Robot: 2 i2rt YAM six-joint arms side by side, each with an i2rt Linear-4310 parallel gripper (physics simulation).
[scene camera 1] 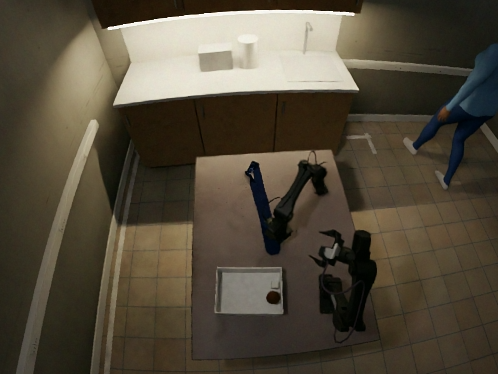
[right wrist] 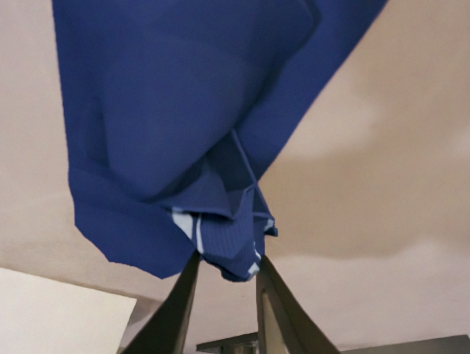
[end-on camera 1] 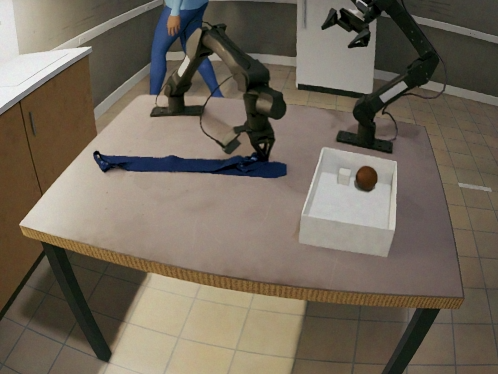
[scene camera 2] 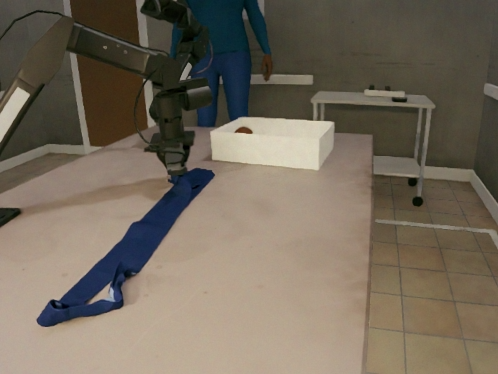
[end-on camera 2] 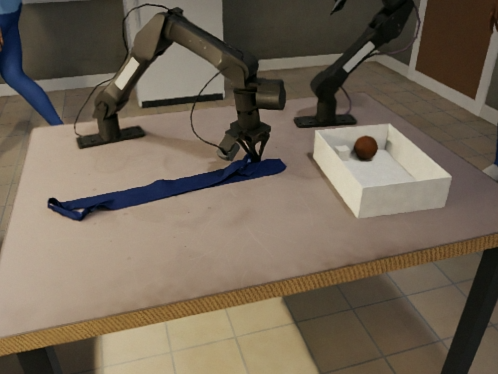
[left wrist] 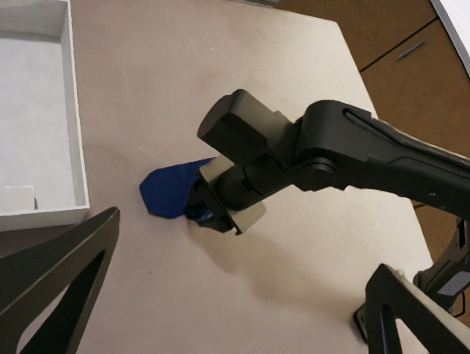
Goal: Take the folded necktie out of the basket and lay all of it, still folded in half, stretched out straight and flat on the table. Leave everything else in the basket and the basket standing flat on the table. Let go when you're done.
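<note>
The dark blue folded necktie [scene camera 1: 260, 202] [scene camera 2: 143, 239] [end-on camera 1: 195, 165] [end-on camera 2: 165, 187] lies lengthwise on the table, outside the basket [scene camera 1: 240, 312] [scene camera 2: 265, 150] [end-on camera 1: 345, 239] [end-on camera 2: 400, 200]. Its narrow far end bends into a small open loop. Near its wide pointed end a crumpled part with white stripes stands up. My right gripper [right wrist: 230, 258] [end-on camera 1: 263, 156] [end-on camera 2: 254, 157] points down there, its fingers close together, shut on this crumpled part. My left gripper [scene camera 1: 321, 246] [end-on camera 1: 345, 32] is open and empty, high above the table. In the left wrist view the necktie [left wrist: 167, 190] is partly hidden by the right arm.
The white basket stands flat near the necktie's wide end. It holds a brown ball [scene camera 1: 273, 297] [end-on camera 1: 366, 178] [end-on camera 2: 365, 148] and a small white block [scene camera 1: 275, 284] [end-on camera 1: 344, 176] [end-on camera 2: 342, 152]. The right arm reaches over the table. A person [scene camera 1: 467, 105] stands beyond the table.
</note>
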